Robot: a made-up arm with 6 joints. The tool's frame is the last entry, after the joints. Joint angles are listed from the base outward.
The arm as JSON. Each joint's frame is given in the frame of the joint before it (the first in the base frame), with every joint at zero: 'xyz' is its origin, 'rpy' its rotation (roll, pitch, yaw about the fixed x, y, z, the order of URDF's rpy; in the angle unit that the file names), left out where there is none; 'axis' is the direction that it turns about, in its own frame. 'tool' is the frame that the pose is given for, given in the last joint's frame.
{
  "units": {
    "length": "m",
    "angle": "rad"
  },
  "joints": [
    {
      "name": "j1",
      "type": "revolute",
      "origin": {
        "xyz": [
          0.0,
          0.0,
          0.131
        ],
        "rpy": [
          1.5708,
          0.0,
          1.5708
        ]
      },
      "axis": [
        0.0,
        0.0,
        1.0
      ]
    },
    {
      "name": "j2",
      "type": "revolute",
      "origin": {
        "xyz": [
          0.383,
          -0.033,
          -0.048
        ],
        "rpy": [
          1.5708,
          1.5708,
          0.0
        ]
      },
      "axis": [
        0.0,
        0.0,
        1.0
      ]
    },
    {
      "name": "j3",
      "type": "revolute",
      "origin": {
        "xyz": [
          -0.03,
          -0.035,
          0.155
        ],
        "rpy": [
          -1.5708,
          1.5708,
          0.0
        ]
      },
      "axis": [
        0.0,
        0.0,
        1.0
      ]
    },
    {
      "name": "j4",
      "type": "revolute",
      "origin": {
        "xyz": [
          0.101,
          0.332,
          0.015
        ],
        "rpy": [
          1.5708,
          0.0,
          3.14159
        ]
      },
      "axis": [
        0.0,
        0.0,
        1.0
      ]
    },
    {
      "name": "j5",
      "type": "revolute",
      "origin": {
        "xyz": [
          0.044,
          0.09,
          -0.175
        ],
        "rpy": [
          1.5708,
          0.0,
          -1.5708
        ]
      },
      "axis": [
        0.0,
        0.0,
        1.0
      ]
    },
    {
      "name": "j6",
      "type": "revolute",
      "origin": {
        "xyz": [
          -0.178,
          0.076,
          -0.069
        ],
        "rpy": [
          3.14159,
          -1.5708,
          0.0
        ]
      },
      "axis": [
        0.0,
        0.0,
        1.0
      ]
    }
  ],
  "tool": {
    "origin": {
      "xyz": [
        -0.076,
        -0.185,
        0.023
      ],
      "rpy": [
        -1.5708,
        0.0,
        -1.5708
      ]
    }
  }
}
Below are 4 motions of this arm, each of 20 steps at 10 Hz.
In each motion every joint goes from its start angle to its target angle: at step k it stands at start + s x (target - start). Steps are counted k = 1, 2, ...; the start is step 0. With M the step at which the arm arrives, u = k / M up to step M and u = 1 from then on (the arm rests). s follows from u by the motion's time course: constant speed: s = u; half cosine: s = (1 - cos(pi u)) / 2; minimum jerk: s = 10 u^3 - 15 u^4 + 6 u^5.
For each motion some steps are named. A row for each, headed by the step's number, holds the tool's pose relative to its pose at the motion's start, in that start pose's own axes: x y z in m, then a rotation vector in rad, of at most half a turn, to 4 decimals.
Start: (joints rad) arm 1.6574 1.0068 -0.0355 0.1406 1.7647 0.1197
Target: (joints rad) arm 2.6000 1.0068 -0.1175 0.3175 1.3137 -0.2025
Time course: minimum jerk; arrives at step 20
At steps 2, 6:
2: 0.0029 -0.0002 0.0041 0.0042 -0.0041 -0.0054
6: 0.0510 -0.0085 0.0804 0.0866 -0.0751 -0.1033

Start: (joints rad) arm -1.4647 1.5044 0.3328 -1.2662 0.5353 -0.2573
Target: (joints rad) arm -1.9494 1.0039 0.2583 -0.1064 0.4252 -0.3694
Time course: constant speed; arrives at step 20
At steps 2, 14, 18, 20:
2: 0.0283 -0.0014 0.0579 0.0612 -0.0912 -0.0320
14: 0.0666 -0.0139 0.3909 0.3389 -0.6449 -0.0677
18: 0.0375 -0.0066 0.4779 0.3948 -0.8160 -0.0173
20: 0.0180 0.0005 0.5143 0.4158 -0.8957 0.0194

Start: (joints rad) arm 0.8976 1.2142 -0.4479 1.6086 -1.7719 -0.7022
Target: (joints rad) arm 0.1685 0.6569 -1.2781 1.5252 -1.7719 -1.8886
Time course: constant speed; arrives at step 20
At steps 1, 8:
1: -0.0027 -0.0110 -0.0176 -0.0736 0.0493 0.0338
8: -0.0131 -0.1604 -0.0854 -0.6327 0.3917 0.1329

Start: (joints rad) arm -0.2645 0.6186 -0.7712 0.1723 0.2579 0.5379
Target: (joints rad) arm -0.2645 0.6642 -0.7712 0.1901 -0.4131 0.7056
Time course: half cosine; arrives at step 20
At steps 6, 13, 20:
6: 0.0194 -0.0420 -0.0039 -0.0790 -0.0351 -0.1216
13: 0.0446 -0.1546 0.0016 -0.2969 -0.1234 -0.4167
20: 0.0439 -0.2132 0.0134 -0.4213 -0.1678 -0.5642

